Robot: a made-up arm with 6 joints.
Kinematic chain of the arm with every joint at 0, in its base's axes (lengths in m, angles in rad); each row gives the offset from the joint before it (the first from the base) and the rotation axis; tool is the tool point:
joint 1: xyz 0 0 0.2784 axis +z
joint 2: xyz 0 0 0 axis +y
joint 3: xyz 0 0 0.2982 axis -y
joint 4: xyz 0 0 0 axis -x
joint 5: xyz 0.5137 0 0 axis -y
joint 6: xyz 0 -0.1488 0 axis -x
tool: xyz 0 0 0
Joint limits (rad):
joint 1: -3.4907..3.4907
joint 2: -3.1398..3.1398
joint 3: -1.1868..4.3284
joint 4: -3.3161..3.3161
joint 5: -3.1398..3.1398
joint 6: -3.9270..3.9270
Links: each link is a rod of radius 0.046 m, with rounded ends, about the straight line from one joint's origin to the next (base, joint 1, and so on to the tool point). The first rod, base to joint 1, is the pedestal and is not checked.
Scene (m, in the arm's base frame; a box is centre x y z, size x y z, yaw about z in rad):
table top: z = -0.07
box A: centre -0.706 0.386 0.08 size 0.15 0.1 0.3 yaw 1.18
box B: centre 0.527 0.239 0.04 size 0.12 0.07 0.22 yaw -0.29
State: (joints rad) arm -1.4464 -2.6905 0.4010 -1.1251 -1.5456 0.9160
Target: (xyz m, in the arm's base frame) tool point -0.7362 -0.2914 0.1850
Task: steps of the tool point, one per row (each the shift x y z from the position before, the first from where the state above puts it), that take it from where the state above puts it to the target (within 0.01 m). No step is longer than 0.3 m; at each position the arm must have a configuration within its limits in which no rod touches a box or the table.
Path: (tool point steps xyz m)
1: -0.0696 0.0122 0.1151
2: -0.0666 -0.0147 0.1198
3: -0.0555 -0.0399 0.1204
4: -0.0373 -0.0602 0.1169
5: -0.2023 -0.1213 -0.0891
6: -0.1471 -0.1972 -0.1076
7: -0.0596 -0.2447 -0.1241
8: 0.0444 -0.2491 -0.1362

